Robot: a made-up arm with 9 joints. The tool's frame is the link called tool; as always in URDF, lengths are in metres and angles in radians. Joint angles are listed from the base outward. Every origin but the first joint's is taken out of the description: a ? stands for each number. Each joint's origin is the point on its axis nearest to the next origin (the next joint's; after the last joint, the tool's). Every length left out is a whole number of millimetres.
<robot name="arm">
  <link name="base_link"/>
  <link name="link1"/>
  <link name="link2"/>
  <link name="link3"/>
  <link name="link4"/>
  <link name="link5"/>
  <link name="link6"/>
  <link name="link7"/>
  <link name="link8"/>
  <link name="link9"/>
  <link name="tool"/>
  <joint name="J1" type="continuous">
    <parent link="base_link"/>
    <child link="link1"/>
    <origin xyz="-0.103 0.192 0.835" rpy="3.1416 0 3.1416"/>
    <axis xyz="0 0 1"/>
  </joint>
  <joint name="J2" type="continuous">
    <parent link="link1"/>
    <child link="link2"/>
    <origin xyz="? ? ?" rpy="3.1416 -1.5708 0"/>
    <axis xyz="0 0 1"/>
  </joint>
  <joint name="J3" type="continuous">
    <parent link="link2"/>
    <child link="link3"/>
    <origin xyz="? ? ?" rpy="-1.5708 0 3.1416"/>
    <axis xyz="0 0 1"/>
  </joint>
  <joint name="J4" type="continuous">
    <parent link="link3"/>
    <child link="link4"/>
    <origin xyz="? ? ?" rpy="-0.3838 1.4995 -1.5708"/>
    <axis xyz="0 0 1"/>
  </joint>
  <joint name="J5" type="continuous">
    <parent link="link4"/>
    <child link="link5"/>
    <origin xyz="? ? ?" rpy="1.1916 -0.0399 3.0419"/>
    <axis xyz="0 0 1"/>
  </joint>
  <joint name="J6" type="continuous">
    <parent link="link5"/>
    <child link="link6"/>
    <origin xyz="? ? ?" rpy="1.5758 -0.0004 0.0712"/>
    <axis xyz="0 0 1"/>
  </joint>
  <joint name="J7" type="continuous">
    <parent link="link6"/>
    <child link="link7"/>
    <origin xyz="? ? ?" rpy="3.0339 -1.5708 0"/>
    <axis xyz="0 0 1"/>
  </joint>
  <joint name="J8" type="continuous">
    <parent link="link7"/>
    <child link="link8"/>
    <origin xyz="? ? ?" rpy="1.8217 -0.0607 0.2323"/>
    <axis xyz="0 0 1"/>
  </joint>
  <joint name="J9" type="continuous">
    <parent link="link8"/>
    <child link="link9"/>
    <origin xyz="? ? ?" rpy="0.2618 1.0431 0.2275"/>
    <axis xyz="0 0 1"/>
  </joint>
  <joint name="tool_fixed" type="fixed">
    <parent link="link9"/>
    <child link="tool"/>
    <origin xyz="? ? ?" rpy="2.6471 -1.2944 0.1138"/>
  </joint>
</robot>
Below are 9 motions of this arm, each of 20 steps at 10 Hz.
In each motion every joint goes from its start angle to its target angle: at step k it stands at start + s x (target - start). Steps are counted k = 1, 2, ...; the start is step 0. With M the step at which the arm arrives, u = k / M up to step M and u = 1 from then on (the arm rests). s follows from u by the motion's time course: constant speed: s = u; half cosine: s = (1 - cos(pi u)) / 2; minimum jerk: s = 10 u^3 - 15 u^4 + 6 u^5.
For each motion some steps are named. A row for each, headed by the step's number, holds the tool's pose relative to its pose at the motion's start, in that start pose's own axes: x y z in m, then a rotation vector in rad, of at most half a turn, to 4 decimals.
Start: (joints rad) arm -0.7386 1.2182 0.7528 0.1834 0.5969 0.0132 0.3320 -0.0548 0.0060
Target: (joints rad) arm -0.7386 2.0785 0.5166 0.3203 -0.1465 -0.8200 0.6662 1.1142 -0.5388
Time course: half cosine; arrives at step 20
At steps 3, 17, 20:
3: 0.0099 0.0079 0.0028 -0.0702 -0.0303 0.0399
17: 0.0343 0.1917 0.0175 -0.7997 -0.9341 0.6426
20: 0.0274 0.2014 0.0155 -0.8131 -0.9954 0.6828

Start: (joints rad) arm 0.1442 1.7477 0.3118 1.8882 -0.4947 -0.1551 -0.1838 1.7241 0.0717
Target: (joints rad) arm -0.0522 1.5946 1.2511 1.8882 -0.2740 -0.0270 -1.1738 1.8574 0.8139
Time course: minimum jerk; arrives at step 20
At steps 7, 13, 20:
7: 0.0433 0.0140 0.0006 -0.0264 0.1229 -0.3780
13: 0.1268 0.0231 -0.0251 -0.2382 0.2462 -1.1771
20: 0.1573 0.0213 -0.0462 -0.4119 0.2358 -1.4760

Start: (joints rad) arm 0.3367 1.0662 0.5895 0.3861 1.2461 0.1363 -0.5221 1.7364 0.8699
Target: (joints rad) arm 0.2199 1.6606 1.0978 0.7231 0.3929 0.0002 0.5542 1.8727 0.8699
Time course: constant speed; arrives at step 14
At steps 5, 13, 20:
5: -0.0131 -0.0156 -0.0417 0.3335 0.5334 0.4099
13: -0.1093 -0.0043 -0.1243 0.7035 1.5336 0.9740
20: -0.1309 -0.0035 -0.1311 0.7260 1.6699 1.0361

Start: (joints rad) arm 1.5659 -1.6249 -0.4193 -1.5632 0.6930 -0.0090 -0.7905 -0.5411 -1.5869
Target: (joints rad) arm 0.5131 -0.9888 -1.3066 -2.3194 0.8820 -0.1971 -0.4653 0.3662 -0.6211
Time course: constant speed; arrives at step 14
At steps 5, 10, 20:
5: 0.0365 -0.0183 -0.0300 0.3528 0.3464 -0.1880
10: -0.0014 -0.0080 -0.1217 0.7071 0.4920 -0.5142
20: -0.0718 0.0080 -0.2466 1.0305 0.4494 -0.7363

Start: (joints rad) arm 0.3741 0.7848 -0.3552 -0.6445 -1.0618 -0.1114 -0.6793 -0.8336 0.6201
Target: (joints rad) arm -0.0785 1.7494 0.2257 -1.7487 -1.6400 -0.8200 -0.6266 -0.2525 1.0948
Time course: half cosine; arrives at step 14
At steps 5, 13, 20:
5: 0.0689 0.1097 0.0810 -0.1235 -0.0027 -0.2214
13: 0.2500 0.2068 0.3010 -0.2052 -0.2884 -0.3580
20: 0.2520 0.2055 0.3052 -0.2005 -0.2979 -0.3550

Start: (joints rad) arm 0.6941 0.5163 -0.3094 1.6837 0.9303 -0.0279 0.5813 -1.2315 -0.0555
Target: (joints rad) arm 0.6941 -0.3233 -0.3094 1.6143 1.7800 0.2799 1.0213 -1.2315 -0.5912
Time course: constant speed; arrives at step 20
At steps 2, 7, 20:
2: 0.0076 0.0109 0.0424 -0.0100 0.0197 -0.0629
7: 0.0336 0.0179 0.1512 -0.0433 0.1168 -0.1848
20: 0.1109 -0.0899 0.3873 -0.1746 0.5404 -0.1469

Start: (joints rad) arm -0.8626 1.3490 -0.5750 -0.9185 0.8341 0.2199 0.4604 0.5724 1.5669
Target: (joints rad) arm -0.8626 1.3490 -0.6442 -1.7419 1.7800 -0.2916 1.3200 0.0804 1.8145
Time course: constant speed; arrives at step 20
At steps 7, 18, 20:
7: -0.0463 0.0609 0.0148 -0.0455 -0.0600 0.1852
18: -0.0598 0.2195 0.0188 -0.4388 0.0389 0.2854
20: -0.0512 0.2537 0.0162 -0.5294 0.0933 0.2667

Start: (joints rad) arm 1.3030 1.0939 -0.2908 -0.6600 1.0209 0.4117 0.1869 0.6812 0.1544
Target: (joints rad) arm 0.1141 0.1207 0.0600 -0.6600 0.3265 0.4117 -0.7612 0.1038 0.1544
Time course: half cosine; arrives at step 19
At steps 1, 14, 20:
1: 0.0016 0.0015 0.0002 -0.0065 0.0117 -0.0022
14: 0.0795 -0.0537 -0.1450 0.2884 1.2493 0.1507
20: 0.0474 -0.0735 -0.1853 0.5003 1.3084 0.3064

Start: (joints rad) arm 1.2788 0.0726 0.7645 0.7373 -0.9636 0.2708 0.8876 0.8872 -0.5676
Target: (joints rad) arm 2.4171 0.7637 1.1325 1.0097 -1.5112 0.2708 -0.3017 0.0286 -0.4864
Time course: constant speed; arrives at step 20
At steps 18, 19, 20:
18: 0.0764 0.1302 -0.0032 -0.6869 -0.8162 1.4880
19: 0.0739 0.1342 0.0024 -0.7576 -0.8659 1.5183
20: 0.0708 0.1375 0.0083 -0.8310 -0.9123 1.5410

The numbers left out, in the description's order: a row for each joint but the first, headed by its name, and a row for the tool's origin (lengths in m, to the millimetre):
J2: 0.18 -0.01 0
J3: 0.022 -0.332 0
J4: -0.011 0.025 0
J5: 0.262 -0.037 0
J6: 0.057 -0.039 0
J7: 0.11 0.017 0
J8: -0.057 0.027 0
J9: -0.032 -0.071 0
tool: 0.116 -0.034 0

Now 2 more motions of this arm.
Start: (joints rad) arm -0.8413 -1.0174 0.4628 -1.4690 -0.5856 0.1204 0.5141 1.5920 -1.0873
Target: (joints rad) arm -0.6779 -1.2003 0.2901 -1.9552 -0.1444 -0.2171 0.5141 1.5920 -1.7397
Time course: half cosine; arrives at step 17
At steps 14, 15, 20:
14: -0.0089 -0.1748 0.0346 -0.0834 0.2043 -0.0379
15: -0.0085 -0.1821 0.0332 -0.0900 0.2182 -0.0327
20: -0.0081 -0.1880 0.0319 -0.0955 0.2297 -0.0279

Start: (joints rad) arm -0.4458 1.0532 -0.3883 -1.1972 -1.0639 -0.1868 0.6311 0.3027 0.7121
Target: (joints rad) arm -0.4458 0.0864 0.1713 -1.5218 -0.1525 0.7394 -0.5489 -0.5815 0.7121
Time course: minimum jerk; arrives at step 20
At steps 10, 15, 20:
10: -0.1442 -0.0513 0.1150 0.5298 0.3137 0.1034
15: -0.2504 -0.1718 0.1310 1.0915 0.6028 0.5836
20: -0.2738 -0.2055 0.1202 1.2383 0.6615 0.7679

